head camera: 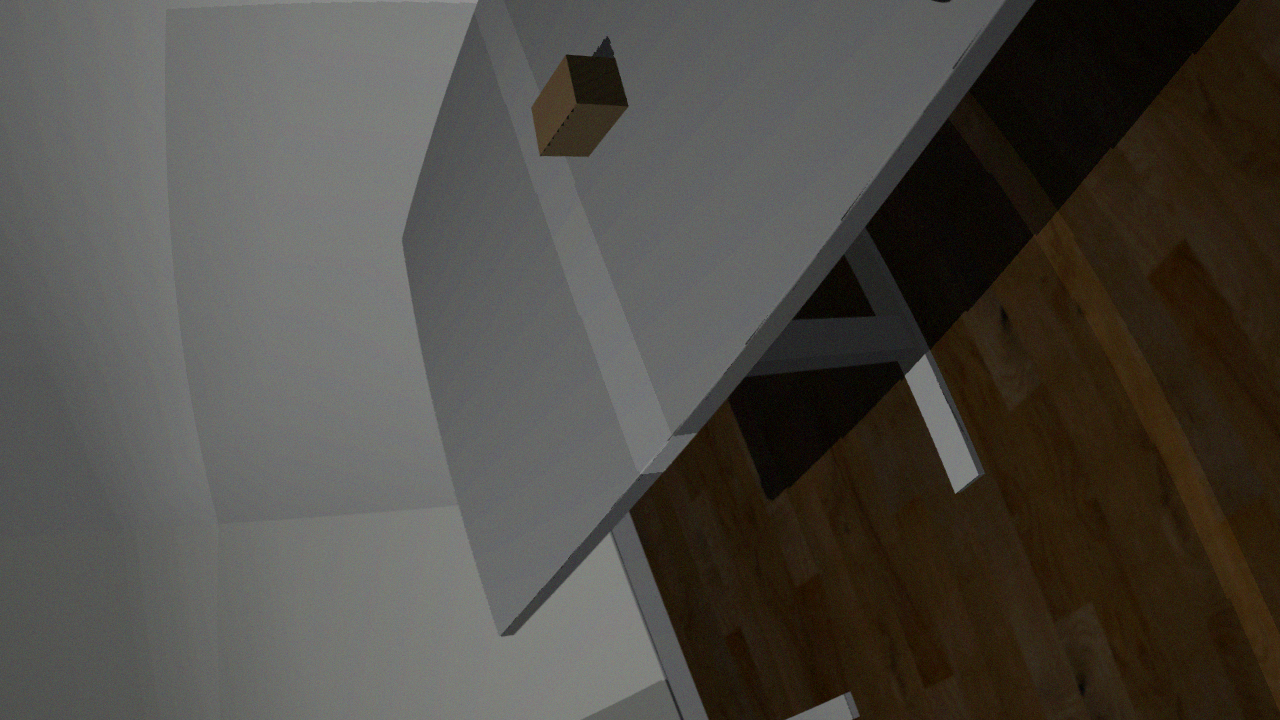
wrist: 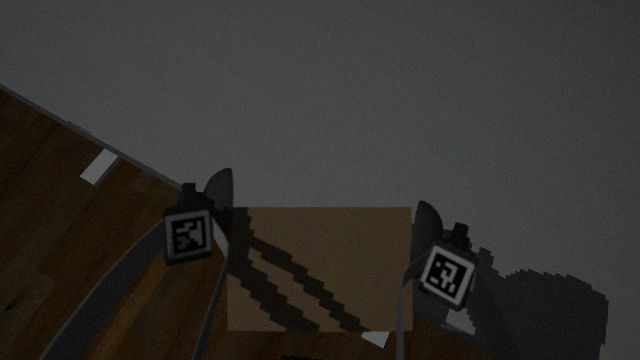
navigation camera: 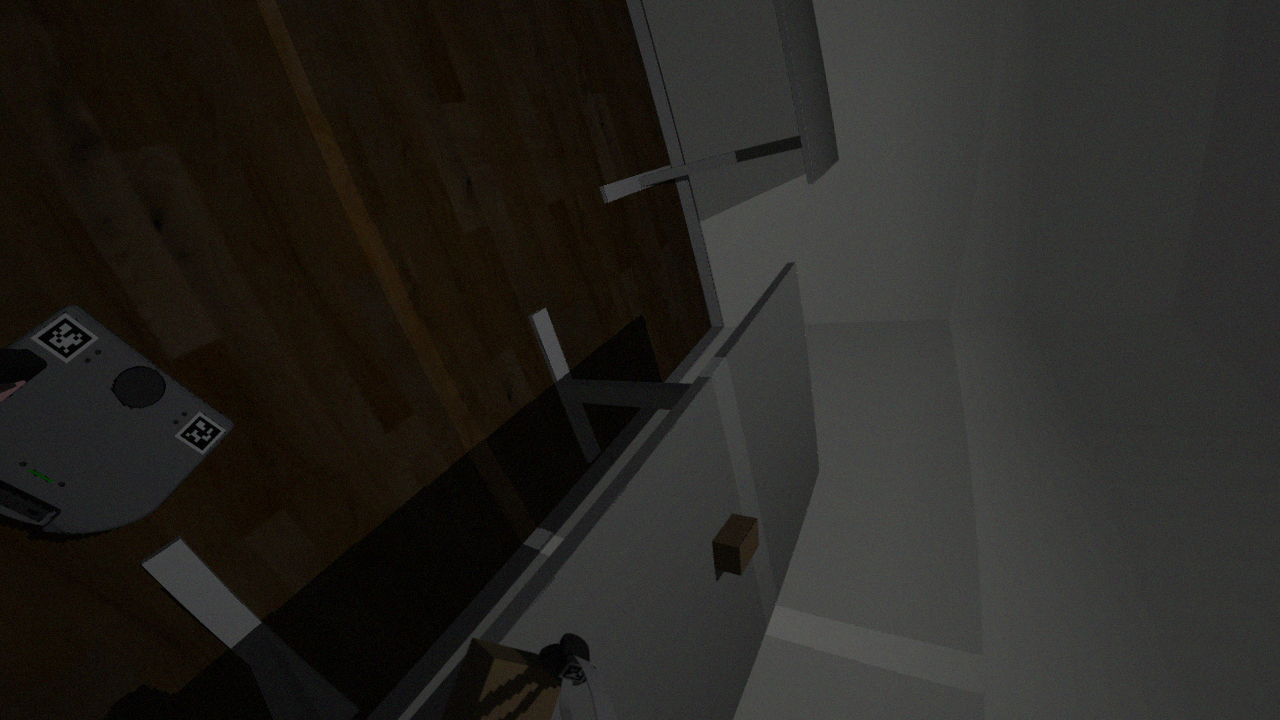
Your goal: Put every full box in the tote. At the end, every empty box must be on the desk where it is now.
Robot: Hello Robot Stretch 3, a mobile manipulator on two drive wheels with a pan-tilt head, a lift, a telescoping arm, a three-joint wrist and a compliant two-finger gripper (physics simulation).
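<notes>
A brown box (navigation camera: 735,543) (head camera: 581,107) stands on the grey desk (head camera: 716,232) (navigation camera: 635,573) (wrist: 320,100). My gripper (wrist: 322,209) is shut on another brown box, with one finger on each side of it. This held box (wrist: 350,245) (navigation camera: 519,685) is near the front edge of the desk; in the wrist view, floor shows below and to the left of it. Part of it is cut off at the bottom of the navigation view. Whether either box is full or empty cannot be told. The tote does not show in these views.
My wheeled base (navigation camera: 98,438) is on the wooden floor (navigation camera: 295,295) (head camera: 1074,501), left in the navigation view. The desk's white leg foot (head camera: 944,420) (navigation camera: 550,344) sticks out over the floor. Another grey table (navigation camera: 808,89) stands farther off, near the wall.
</notes>
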